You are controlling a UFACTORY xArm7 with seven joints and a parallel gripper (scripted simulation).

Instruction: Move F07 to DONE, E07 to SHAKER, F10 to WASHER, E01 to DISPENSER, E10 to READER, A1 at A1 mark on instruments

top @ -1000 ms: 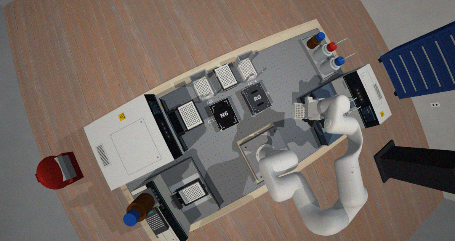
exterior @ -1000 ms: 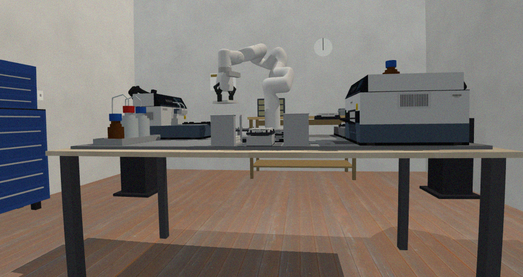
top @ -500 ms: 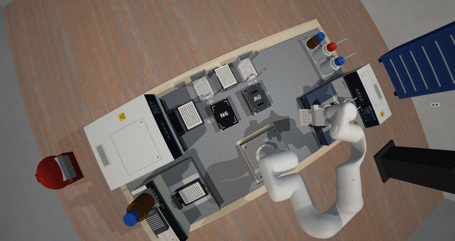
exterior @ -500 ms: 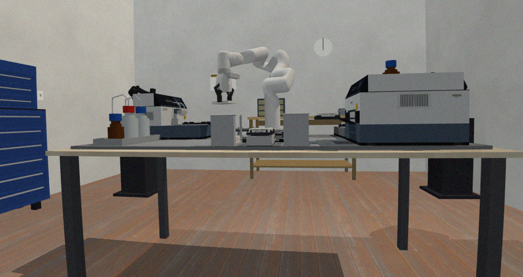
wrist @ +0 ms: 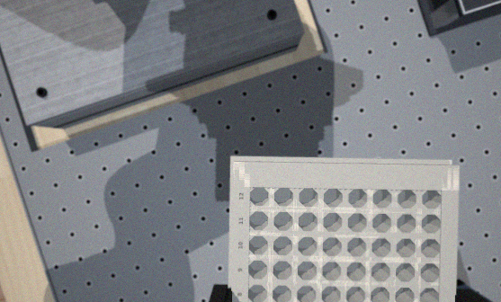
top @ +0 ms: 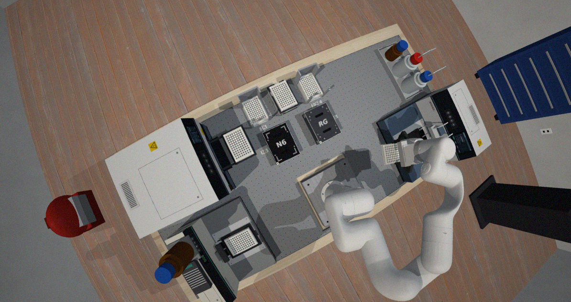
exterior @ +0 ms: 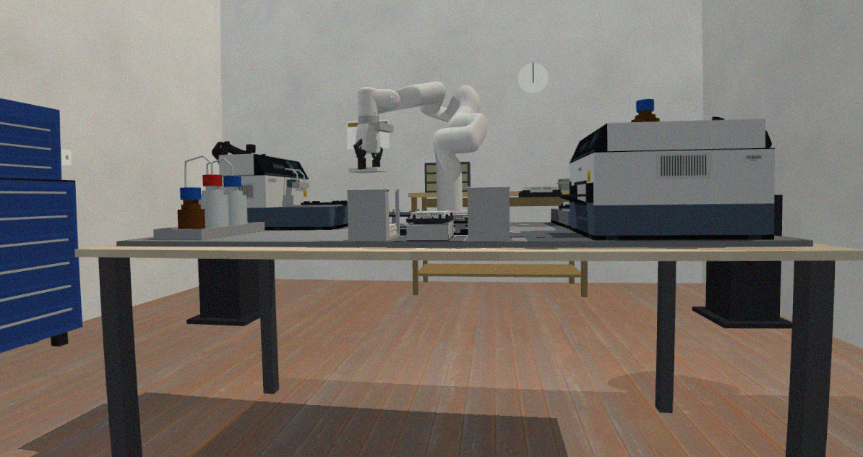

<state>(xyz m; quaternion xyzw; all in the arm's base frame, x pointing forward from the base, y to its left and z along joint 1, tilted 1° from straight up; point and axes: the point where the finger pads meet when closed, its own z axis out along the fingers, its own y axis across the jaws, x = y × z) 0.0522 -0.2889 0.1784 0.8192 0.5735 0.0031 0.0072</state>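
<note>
My hand is 50 mm past the washer nest, 190 mm to the left of it and 130 mm above it. Also, from my hand: blue washer base 50 mm behind, 220 mm to the right, 180 mm below; then regrip nest RG 260 mm ahead, 180 mm to the left, 170 mm below; then A1 mark 190 mm ahead, 240 mm to the left, 160 mm below.
</note>
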